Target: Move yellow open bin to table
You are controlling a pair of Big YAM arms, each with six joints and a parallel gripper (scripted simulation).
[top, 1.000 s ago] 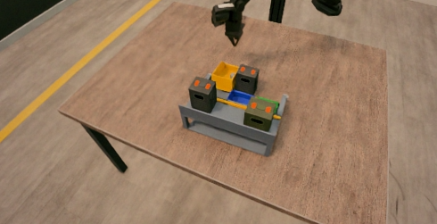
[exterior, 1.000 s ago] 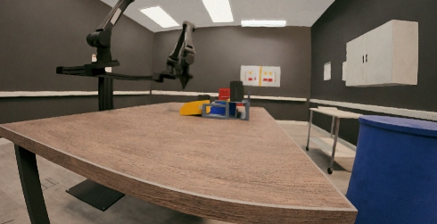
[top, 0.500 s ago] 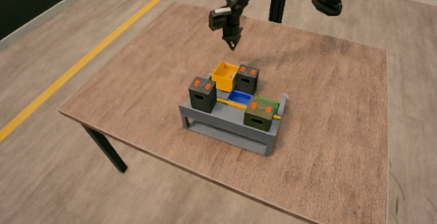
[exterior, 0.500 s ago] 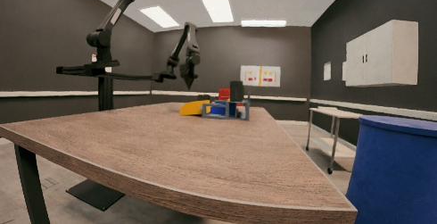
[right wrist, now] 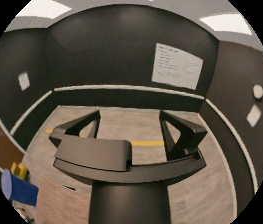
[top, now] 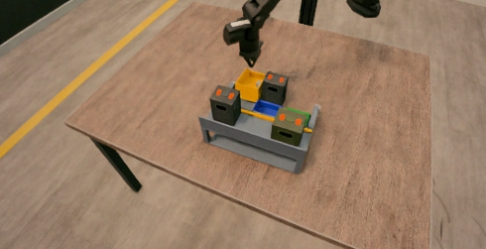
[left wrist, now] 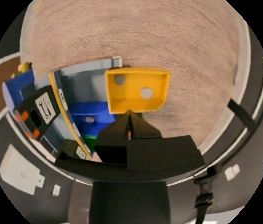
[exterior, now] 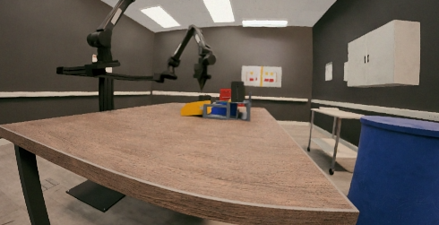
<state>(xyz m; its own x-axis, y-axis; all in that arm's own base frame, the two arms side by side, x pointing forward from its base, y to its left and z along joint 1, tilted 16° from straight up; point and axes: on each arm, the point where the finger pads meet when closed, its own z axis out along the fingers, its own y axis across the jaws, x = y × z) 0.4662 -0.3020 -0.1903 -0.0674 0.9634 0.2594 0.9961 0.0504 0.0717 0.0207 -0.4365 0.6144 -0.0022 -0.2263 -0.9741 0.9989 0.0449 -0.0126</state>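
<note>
My left hand is 3 cm past the yellow open bin and 12 cm above it. Round my left hand: grey shelf (15 cm ahead, 13 cm to the left, 10 cm below); then dark lidded bin (1 cm behind, 10 cm to the left, 10 cm below).
</note>
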